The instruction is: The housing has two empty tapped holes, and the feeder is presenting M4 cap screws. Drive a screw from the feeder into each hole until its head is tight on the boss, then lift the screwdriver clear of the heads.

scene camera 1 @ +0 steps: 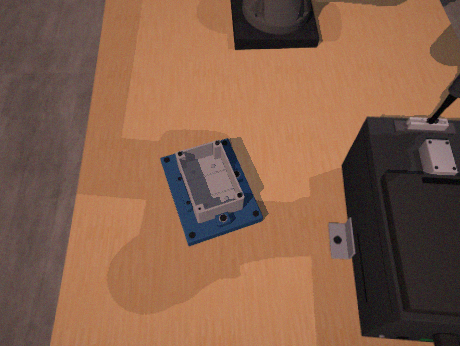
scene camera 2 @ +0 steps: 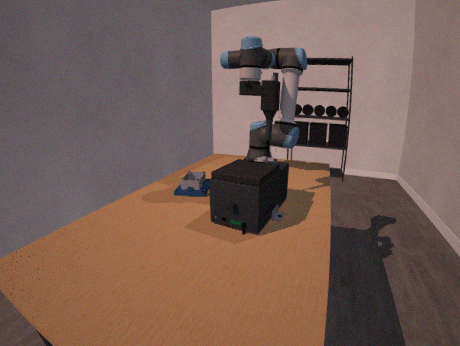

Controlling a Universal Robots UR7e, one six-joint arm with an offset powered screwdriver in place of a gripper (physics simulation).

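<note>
The light grey open-topped housing sits on a blue plate. In scene camera 1, dark round screw heads show at three of its corners, and the near-left corner boss shows a small open hole. The black feeder stands to the right, with a pale pick-up block at its far edge. My screwdriver points down with its tip at this block, where a dark screw head shows beside it. Whether a screw is on the tip is too small to tell.
A small pale box sits on top of the feeder. A grey bracket stands out from the feeder's side. The robot's base is at the back of the wooden table. A black shelf rack stands behind.
</note>
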